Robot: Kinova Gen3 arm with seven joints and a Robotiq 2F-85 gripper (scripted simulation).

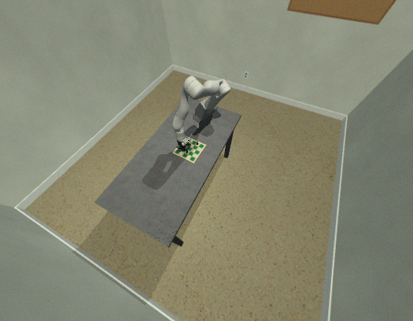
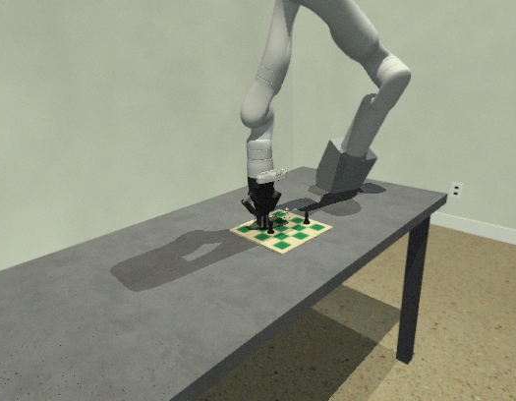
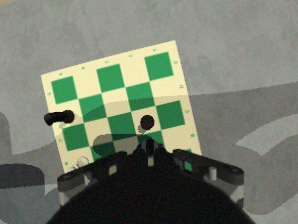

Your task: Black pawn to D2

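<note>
My gripper is now 3 cm past the green-and-cream chessboard, 4 cm to the right of it and 3 cm above it. From my hand the other things lie so: black pawn 1 cm below; white piece 11 cm behind, 1 cm to the left, 1 cm below.
</note>
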